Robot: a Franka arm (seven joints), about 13 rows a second.
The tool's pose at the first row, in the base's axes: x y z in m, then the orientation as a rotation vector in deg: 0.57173 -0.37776 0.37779 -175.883 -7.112 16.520
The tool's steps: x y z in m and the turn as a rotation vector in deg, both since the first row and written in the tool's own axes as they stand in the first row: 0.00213 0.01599 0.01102 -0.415 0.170 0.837; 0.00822 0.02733 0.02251 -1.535 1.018 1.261; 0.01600 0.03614 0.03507 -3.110 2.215 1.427; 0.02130 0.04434 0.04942 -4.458 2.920 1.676; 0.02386 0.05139 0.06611 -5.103 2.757 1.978
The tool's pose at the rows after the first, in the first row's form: 0.57294 -0.39296 0.36558 -176.434 -5.895 16.312; 0.57759 -0.40318 0.35248 -177.687 -5.400 15.044; 0.58351 -0.41068 0.33817 -179.374 -5.362 13.204; 0.58661 -0.41770 0.32261 178.253 5.102 -11.941; 0.58651 -0.42370 0.30532 177.573 4.716 -12.117
